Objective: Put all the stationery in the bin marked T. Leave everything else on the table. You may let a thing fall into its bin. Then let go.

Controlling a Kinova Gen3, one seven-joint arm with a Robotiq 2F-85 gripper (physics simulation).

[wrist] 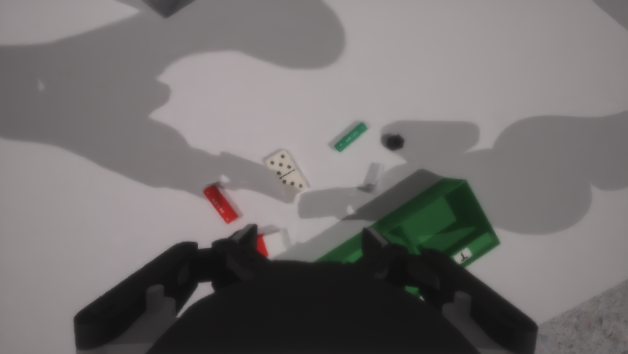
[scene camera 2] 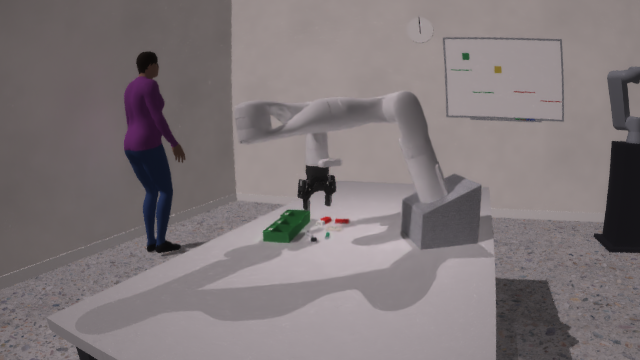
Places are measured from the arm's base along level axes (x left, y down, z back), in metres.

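Pixels of known places: gripper, fingertip midpoint: (wrist: 310, 237) (scene camera 2: 317, 208); arm's base, link origin: (scene camera 2: 433, 196).
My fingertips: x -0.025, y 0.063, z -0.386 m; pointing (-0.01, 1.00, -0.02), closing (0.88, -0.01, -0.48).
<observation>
For each thing: its top centre in the pictures, then the offset to it from my fingertips. "pt": a spot on its surface instead.
- green divided box, top centre: (wrist: 388, 280) (scene camera 2: 288, 219) dx +0.046, dy +0.032, dz -0.089 m
- compartment labelled T, surface spot: (wrist: 462, 256) pt dx +0.133, dy +0.043, dz -0.112 m
- red-and-white block, top centre: (wrist: 254, 249) (scene camera 2: 323, 219) dx -0.071, dy +0.058, dz -0.005 m
- red bar, top centre: (wrist: 216, 204) (scene camera 2: 342, 219) dx -0.084, dy +0.057, dz +0.060 m
- green bar, top centre: (wrist: 352, 135) (scene camera 2: 327, 234) dx +0.084, dy +0.061, dz +0.061 m
- white domino, top centre: (wrist: 286, 174) (scene camera 2: 334, 227) dx -0.001, dy +0.064, dz +0.055 m
- translucent piece, top centre: (wrist: 378, 180) dx +0.088, dy +0.058, dz +0.004 m
- small black piece, top centre: (wrist: 396, 142) (scene camera 2: 313, 238) dx +0.127, dy +0.062, dz +0.032 m
My gripper (scene camera 2: 317, 205) (wrist: 310, 237) is open and empty, above the table beside the green divided box (scene camera 2: 286, 233) (wrist: 480, 215). The compartment labelled T (wrist: 462, 256) is at the box's right end in the wrist view; its visible floor is bare. A red-and-white block (scene camera 2: 325, 220) (wrist: 274, 243), like an eraser, lies near the left fingertip in the wrist view, partly hidden. A red bar (scene camera 2: 342, 221) (wrist: 220, 204) and a green bar (scene camera 2: 327, 235) (wrist: 350, 137), both with small markings, lie apart on the table. The gripper hides part of the box.
A white domino (scene camera 2: 334, 228) (wrist: 286, 171) lies between the bars. A translucent piece (wrist: 374, 176) lies near the box, and a small black piece (scene camera 2: 313, 239) (wrist: 394, 142) lies beyond it. The grey arm base (scene camera 2: 442, 222) stands on the table. A person (scene camera 2: 145, 115) stands beyond the table.
</observation>
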